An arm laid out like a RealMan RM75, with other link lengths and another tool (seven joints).
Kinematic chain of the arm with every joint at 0, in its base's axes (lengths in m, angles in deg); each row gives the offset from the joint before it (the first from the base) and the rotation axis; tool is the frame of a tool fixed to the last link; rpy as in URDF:
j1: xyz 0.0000 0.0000 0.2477 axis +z
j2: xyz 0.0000 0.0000 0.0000 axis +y
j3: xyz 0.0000 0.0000 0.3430 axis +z
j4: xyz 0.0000 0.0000 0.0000 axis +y
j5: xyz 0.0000 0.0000 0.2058 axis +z
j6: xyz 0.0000 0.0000 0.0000 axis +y
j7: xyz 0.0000 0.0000 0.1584 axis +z
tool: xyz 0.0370 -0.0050 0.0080 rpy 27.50 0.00 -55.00
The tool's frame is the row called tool.
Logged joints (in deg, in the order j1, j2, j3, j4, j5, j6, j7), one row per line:
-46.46 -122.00 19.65 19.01 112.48 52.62 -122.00
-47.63 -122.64 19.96 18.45 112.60 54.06 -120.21
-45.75 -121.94 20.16 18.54 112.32 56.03 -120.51
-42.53 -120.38 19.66 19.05 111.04 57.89 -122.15
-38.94 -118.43 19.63 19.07 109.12 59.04 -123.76
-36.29 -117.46 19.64 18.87 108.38 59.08 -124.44
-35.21 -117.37 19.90 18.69 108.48 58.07 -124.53
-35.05 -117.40 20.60 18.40 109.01 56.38 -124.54
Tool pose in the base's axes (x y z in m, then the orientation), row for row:
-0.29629 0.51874 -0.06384 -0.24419 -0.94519 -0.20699 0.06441
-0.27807 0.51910 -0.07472 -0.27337 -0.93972 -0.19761 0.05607
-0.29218 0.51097 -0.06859 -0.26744 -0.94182 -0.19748 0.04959
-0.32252 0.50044 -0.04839 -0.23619 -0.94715 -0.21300 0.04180
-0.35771 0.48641 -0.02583 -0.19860 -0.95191 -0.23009 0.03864
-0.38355 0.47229 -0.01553 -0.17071 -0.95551 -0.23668 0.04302
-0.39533 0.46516 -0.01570 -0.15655 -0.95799 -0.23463 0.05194
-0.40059 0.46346 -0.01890 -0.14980 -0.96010 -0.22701 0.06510
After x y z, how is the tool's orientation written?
As a quaternion, x y z w.
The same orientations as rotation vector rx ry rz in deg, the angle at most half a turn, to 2 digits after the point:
-42.24 -163.49 -35.80
-47.52 -163.37 -34.35
-46.68 -164.38 -34.47
-41.42 -166.09 -37.35
-34.89 -167.25 -40.43
-29.91 -167.43 -41.47
-27.28 -166.96 -40.89
-25.90 -166.00 -39.25

